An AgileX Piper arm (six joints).
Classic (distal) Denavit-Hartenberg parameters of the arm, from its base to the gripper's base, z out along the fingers. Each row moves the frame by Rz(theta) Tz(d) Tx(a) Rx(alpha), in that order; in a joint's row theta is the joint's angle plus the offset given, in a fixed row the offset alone. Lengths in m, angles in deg.
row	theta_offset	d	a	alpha
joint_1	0	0.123	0	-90
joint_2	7.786	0	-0.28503	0
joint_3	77.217	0	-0.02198	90
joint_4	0	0.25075	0	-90
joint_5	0	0	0	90
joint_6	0	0.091	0	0
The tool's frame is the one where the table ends.
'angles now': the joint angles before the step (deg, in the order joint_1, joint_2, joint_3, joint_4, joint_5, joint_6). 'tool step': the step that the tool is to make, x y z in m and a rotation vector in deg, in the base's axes. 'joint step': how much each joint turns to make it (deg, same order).
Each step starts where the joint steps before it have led.
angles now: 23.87, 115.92, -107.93, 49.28, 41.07, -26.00
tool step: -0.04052, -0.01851, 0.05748, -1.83, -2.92, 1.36
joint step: 0.00, -9.49, 1.56, -6.35, 5.18, 4.85
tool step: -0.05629, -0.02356, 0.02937, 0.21, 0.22, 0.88
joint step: 0.00, -12.33, 9.93, -0.62, 2.42, 1.46
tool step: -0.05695, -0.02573, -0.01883, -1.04, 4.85, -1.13
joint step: 0.00, -12.78, 17.46, 0.00, -0.69, 1.36
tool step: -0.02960, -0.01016, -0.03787, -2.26, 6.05, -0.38
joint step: 0.72, -5.64, 12.39, -0.12, -0.96, 0.82
